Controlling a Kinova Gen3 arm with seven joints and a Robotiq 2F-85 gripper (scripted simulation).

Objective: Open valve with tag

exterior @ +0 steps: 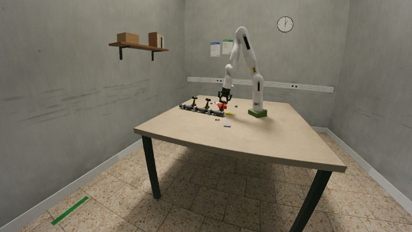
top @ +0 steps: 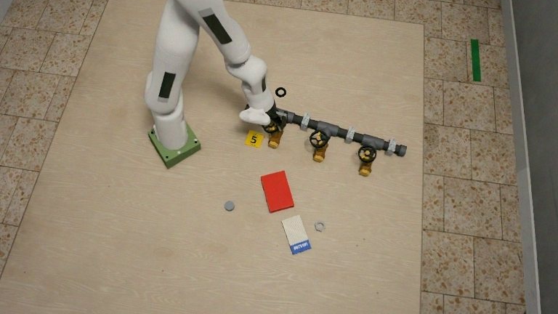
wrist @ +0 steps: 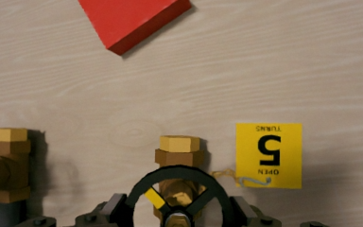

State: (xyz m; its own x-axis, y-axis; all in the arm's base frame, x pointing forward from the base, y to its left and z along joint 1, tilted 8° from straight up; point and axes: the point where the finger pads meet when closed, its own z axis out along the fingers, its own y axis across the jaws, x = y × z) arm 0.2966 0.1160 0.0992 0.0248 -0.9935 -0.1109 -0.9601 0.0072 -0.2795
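The yellow tag is 11 cm below my hand, 6 cm behind it and 1 cm to the right of it. From my hand the other things lie so: blue card: 29 cm to the right, 19 cm ahead, 10 cm below; then red block: 18 cm to the right, 10 cm below, 8 cm ahead; then grey disc: 27 cm to the right, 10 cm below, 5 cm behind.
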